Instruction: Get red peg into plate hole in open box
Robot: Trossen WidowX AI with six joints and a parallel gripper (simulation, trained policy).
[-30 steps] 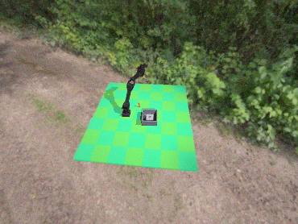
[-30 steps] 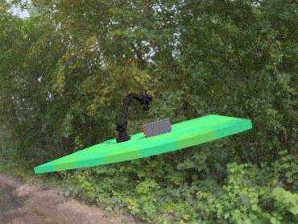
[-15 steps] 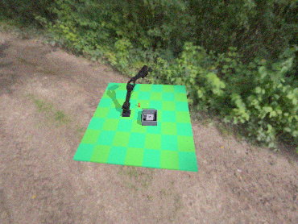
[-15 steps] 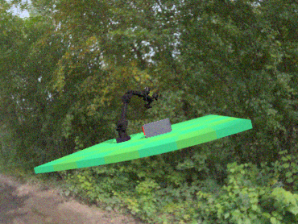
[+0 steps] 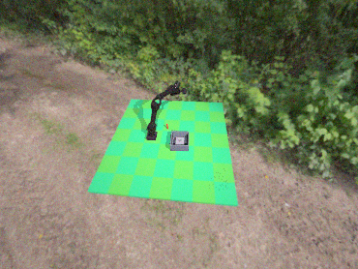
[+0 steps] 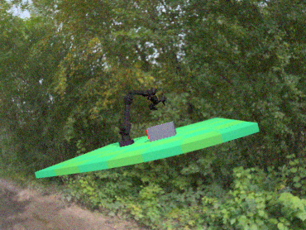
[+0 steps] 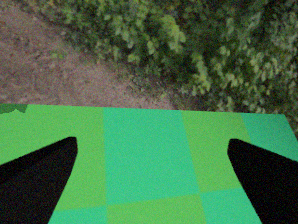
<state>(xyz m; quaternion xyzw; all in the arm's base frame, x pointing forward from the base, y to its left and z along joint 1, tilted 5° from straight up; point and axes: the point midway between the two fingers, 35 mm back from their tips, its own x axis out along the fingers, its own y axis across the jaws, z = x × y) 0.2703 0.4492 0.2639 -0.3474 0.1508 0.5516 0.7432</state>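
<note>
My gripper tip is 35 cm to the left of the red peg, 22 cm above it and 14 cm past it. The rest, counted from my gripper tip: box (56 cm to the right, 23 cm below, 2 cm ahead); grey plate (56 cm to the right, 21 cm below, 2 cm ahead).
</note>
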